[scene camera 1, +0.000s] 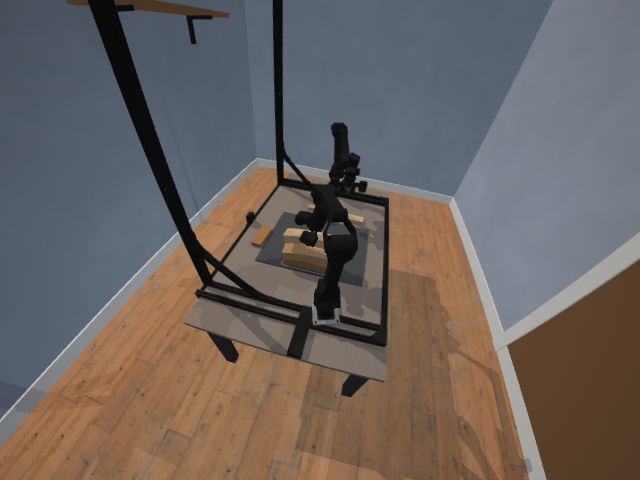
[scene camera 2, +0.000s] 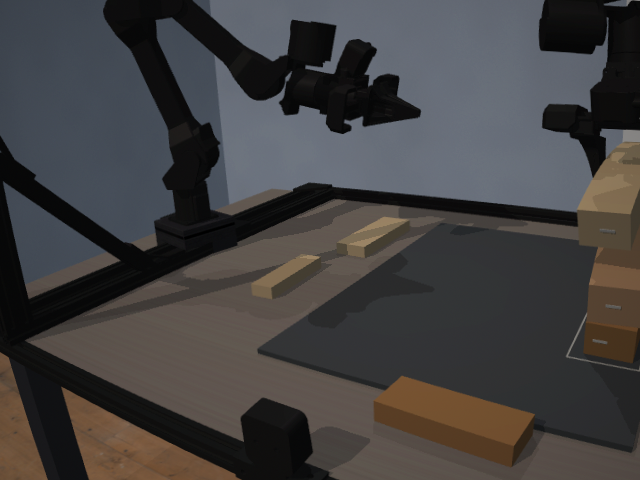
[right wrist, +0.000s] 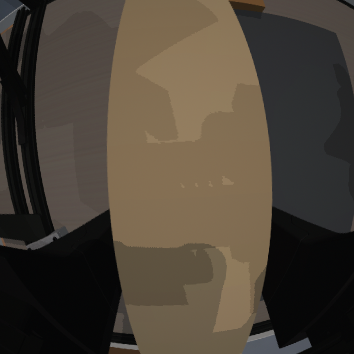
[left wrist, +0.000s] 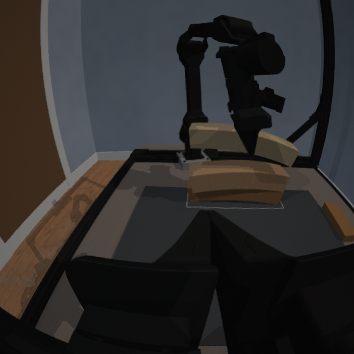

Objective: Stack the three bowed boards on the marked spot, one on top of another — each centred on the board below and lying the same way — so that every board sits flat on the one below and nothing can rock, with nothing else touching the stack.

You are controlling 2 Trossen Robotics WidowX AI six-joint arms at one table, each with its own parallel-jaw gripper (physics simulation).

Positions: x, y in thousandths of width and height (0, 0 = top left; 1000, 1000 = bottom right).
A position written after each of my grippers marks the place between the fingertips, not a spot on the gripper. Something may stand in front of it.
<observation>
My left gripper (scene camera 2: 655, 236) is shut, holding nothing. My right gripper (right wrist: 524, 575) carries a pale bowed board (scene camera 2: 940, 445), clear of everything else. A brown flat block (scene camera 2: 779, 903) rests on the table. I also see a dark brown bowed board (left wrist: 739, 552) and a tan bowed board (scene camera 2: 948, 622).
The pale bowed board also shows in the right wrist view (right wrist: 535, 518) and in the left wrist view (left wrist: 569, 380). The tan bowed board is seen too in scene camera 1 (scene camera 1: 466, 526) and in the left wrist view (left wrist: 648, 490). My left gripper also shows in the left wrist view (left wrist: 581, 614). The right wrist view misses the dark brown bowed board, which is hidden by the pale bowed board. The right wrist view does not show the tan bowed board, which is hidden by the pale bowed board.
</observation>
